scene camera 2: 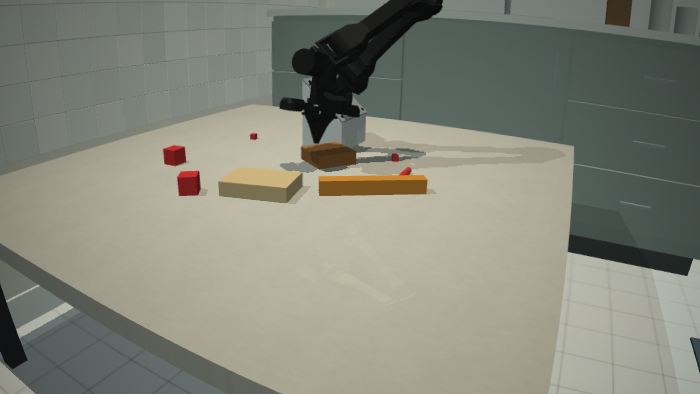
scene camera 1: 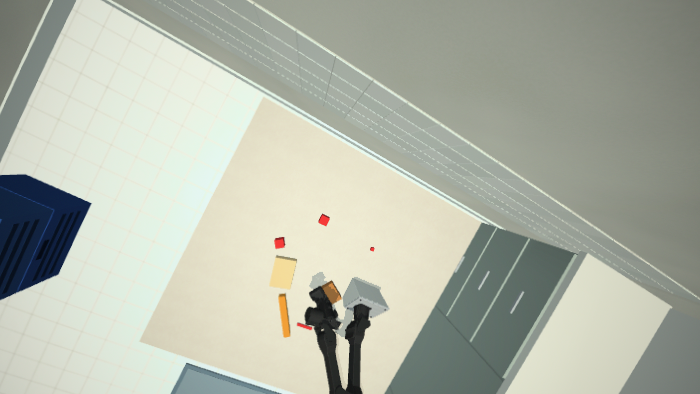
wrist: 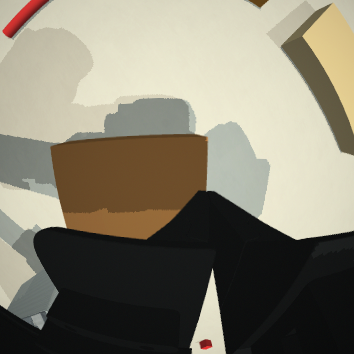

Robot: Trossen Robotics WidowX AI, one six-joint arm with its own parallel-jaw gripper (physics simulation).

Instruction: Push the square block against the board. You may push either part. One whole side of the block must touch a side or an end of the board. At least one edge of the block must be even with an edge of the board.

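Where they show: gripper, fingertip midpoint: (scene camera 2: 316, 143) (wrist: 204, 198); arm's base at its link origin: (scene camera 1: 362, 307).
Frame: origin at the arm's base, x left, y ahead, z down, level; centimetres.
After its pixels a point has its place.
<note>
A brown squarish block (scene camera 1: 331, 292) @(z 10.5, x 4.5, y 13.4 cm) (scene camera 2: 328, 156) @(z 10.9, x 10.0, y 18.7 cm) (wrist: 130, 175) @(z 10.6, x 9.2, y 15.6 cm) lies flat on the table, partly in the arm's shadow. The pale yellow board (scene camera 1: 283, 272) @(z 10.6, x 6.0, y 39.6 cm) (scene camera 2: 260, 178) @(z 10.6, x 7.4, y 40.5 cm) (wrist: 335, 40) @(z 10.6, x 10.9, y 37.9 cm) lies flat, apart from it, left of the brown block in both scene views. My gripper (scene camera 2: 316, 142) @(z 8.2, x 6.5, y 18.7 cm) (wrist: 204, 198) @(z 8.2, x 6.5, y 18.7 cm) is shut and empty. It points down, with its tips at the brown block's far edge in scene camera 2; whether they touch it I cannot tell. In the wrist view the fingers hide one corner of the block. In scene camera 1 the hand hides the fingertips.
An orange bar (scene camera 1: 284, 316) @(z 10.7, x 25.9, y 27.9 cm) (scene camera 2: 372, 186) @(z 11.9, x 27.0, y 29.3 cm) lies near the board, with a red rod (scene camera 1: 304, 326) @(z 12.6, x 27.6, y 15.7 cm) (scene camera 2: 405, 171) @(z 12.4, x 28.1, y 14.8 cm) (wrist: 25, 17) @(z 13.0, x 27.1, y 14.0 cm) beside it. Two red cubes (scene camera 1: 279, 243) @(z 9.8, x -6.0, y 48.4 cm) (scene camera 1: 324, 220) @(z 9.8, x -26.0, y 35.5 cm) (scene camera 2: 189, 183) @(z 11.2, x -4.2, y 49.6 cm) (scene camera 2: 174, 155) @(z 11.1, x -23.7, y 37.2 cm) and small red cubes (scene camera 2: 253, 136) @(z 12.8, x -24.0, y 6.5 cm) (scene camera 2: 395, 157) @(z 12.7, x 21.1, y 4.7 cm) stand around. The grey arm base (scene camera 1: 365, 297) @(z -3.4, x -6.3, y 3.1 cm) is close to the brown block.
</note>
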